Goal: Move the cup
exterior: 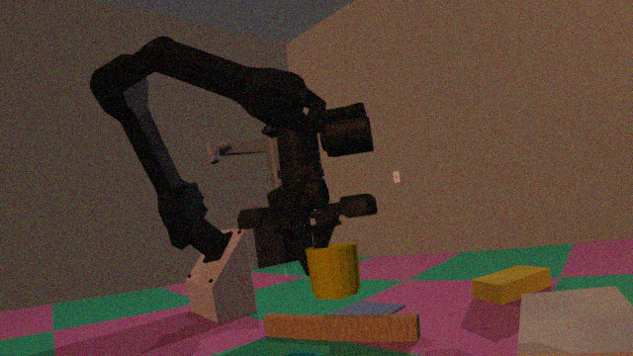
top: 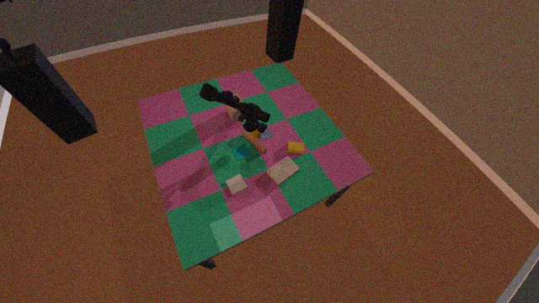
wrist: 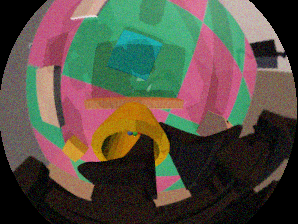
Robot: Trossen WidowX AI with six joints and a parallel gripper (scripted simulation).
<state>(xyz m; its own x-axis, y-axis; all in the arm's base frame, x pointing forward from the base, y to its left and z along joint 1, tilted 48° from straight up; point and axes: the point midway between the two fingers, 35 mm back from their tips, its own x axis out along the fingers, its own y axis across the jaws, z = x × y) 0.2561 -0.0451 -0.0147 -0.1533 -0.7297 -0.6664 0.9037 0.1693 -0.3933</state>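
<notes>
The teal pad lies 12 cm to the right of my gripper tip, 10 cm below it and 6 cm ahead of it. The rest, counted from my gripper tip: long orange bar 8 cm below, 3 cm ahead, 1 cm to the right; then grey-blue pad 10 cm to the left, 10 cm below, 1 cm ahead; then yellow cup 2 cm ahead, 1 cm to the left.
</notes>
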